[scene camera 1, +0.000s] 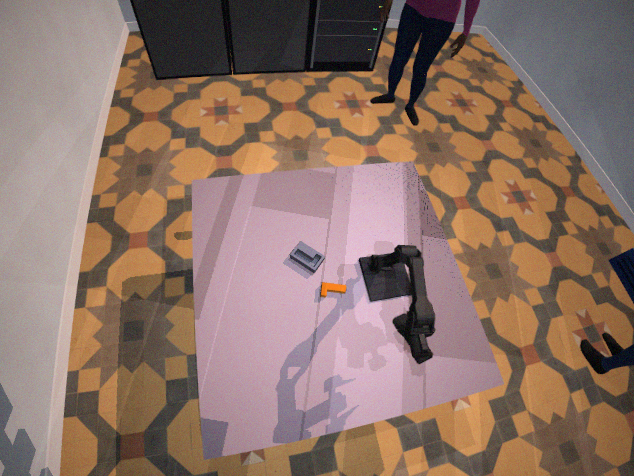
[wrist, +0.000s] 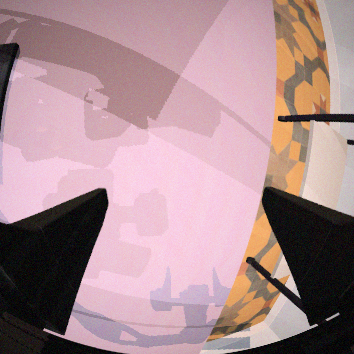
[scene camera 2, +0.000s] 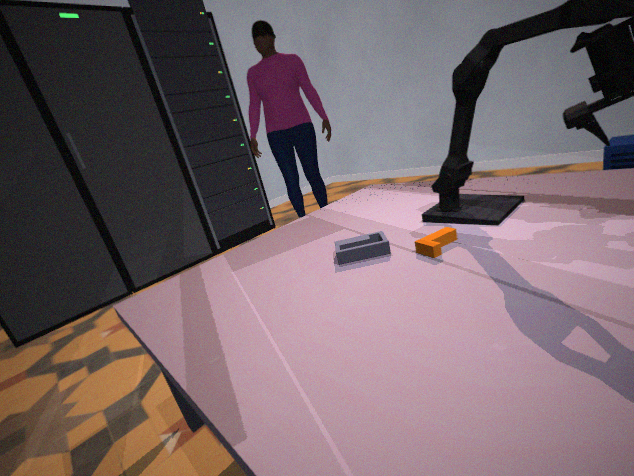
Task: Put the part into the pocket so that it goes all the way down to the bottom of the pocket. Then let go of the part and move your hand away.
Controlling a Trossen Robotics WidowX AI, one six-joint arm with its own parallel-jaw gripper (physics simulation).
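Pixels of known places: gripper, fingertip midpoint: [wrist: 186, 195]; arm's base, origin of the base link: [scene camera 1: 376, 266] [scene camera 2: 449, 208].
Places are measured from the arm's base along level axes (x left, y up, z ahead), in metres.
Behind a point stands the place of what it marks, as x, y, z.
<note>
The orange L-shaped part [scene camera 1: 335, 288] {0.035, 0.006, 0.232} [scene camera 2: 429, 246] {0.030, 0.004, 0.299} lies flat on the pink table [scene camera 1: 245, 333] {0.082, -0.024, 0.668} [scene camera 2: 307, 358] {-0.053, -0.024, 0.691} [wrist: 225, 165] {0.534, -0.024, 0.116}, between the arm's base and the grey block. The grey block [scene camera 1: 299, 260] {-0.147, 0.010, 0.338} [scene camera 2: 363, 251] {-0.132, -0.001, 0.328} has an L-shaped pocket open at its top and stands a short way from the part, apart from it. The pocket holds no orange part. My gripper [wrist: 186, 195] {0.391, 0.161, 0.096} is wide open, with nothing between its fingers. It is raised above the table, on the far side of the base from the block, well away from part and block. Neither shows in the wrist view.
The arm's black base plate [scene camera 1: 384, 286] {0.103, -0.006, 0.004} [scene camera 2: 471, 216] {0.076, -0.005, 0.071} lies beside the part. Dark cabinets [scene camera 1: 271, 35] [scene camera 2: 76, 153] and a standing person [scene camera 1: 422, 40] [scene camera 2: 284, 92] are beyond the table. Another person's feet [scene camera 1: 594, 356] show at the right. The table's edge shows in the wrist view.
</note>
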